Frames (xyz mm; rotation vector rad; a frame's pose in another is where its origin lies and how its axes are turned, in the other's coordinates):
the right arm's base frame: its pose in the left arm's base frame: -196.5 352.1 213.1 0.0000 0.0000 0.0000
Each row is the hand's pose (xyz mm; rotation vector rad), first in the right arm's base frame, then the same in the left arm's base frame.
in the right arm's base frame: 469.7 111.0 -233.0 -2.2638 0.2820 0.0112
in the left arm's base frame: 273.2 463.1 -19.9 -2.2638 0.2820 0.0112
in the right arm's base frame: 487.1 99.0 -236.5 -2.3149 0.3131 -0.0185
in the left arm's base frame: 290.6 451.1 -23.4 -2.3149 0.3131 -0.0185
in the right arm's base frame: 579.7 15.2 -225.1 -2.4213 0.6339 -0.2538
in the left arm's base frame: 383.2 367.3 -12.0 -2.4213 0.6339 -0.2538
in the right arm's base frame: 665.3 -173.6 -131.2 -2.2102 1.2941 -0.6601
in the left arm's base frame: 468.8 178.5 81.9 -2.2102 1.2941 -0.6601
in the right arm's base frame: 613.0 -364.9 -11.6 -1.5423 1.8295 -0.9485
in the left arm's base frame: 416.5 -12.8 201.5 -1.5423 1.8295 -0.9485
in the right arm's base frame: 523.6 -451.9 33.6 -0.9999 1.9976 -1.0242
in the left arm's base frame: 327.1 -99.8 246.7 -0.9999 1.9976 -1.0242
